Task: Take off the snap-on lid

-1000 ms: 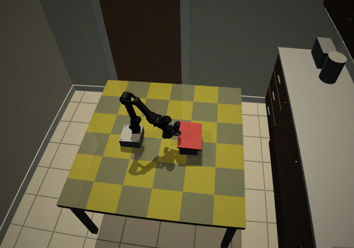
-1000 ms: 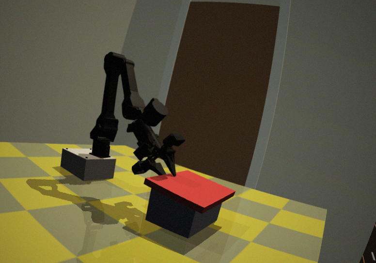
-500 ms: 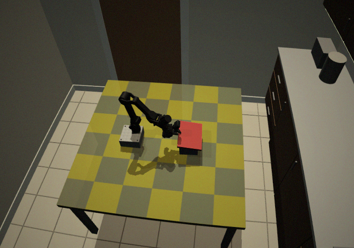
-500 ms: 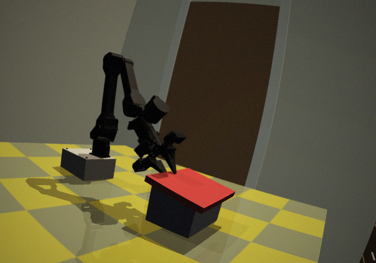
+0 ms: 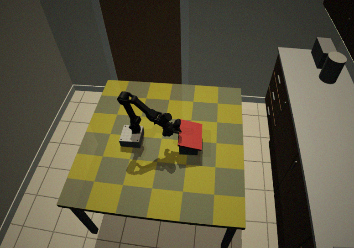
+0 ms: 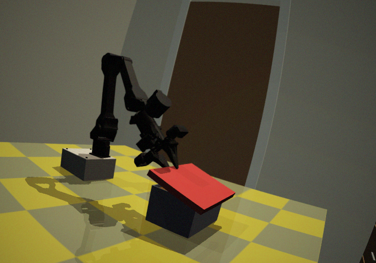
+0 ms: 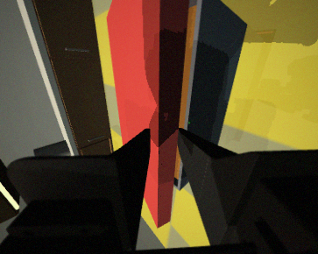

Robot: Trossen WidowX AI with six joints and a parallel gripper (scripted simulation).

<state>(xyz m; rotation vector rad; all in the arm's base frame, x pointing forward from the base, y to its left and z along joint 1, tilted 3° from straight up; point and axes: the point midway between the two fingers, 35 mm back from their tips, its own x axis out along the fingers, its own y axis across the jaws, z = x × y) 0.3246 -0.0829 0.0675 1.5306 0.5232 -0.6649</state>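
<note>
Right now the red lid is 8 cm ahead of my gripper tip, 1 cm to the right of it and 2 cm below it. Round my gripper tip: storage box 7 cm ahead, 1 cm to the right, 9 cm below.
</note>
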